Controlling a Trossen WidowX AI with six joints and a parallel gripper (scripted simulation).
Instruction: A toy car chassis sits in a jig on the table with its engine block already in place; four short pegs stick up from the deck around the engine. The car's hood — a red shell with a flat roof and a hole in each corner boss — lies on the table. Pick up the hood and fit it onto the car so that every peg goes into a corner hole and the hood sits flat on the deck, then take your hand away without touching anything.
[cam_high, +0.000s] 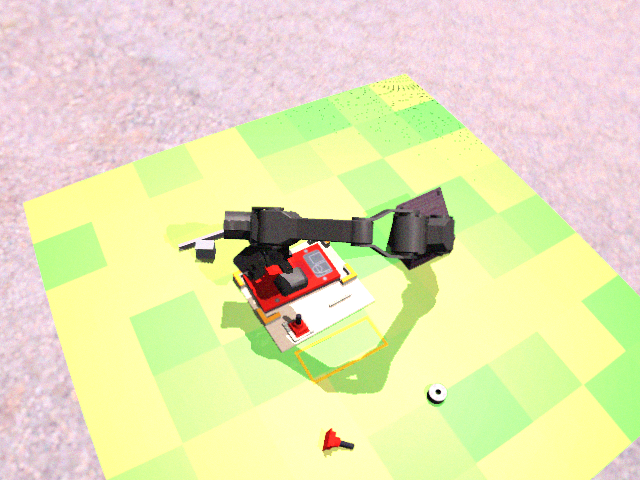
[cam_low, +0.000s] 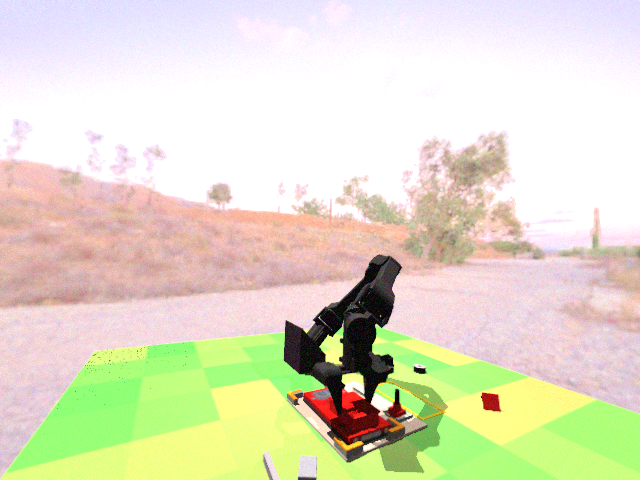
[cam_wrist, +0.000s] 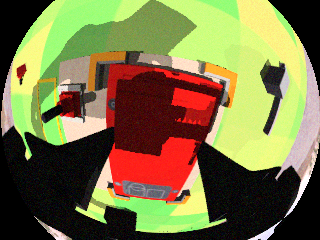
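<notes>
The hood lies right at my gripper tip. Round my gripper tip: grey engine block 1 cm to the left, 1 cm below; then white jig 4 cm behind, 2 cm to the left, 3 cm below.
</notes>
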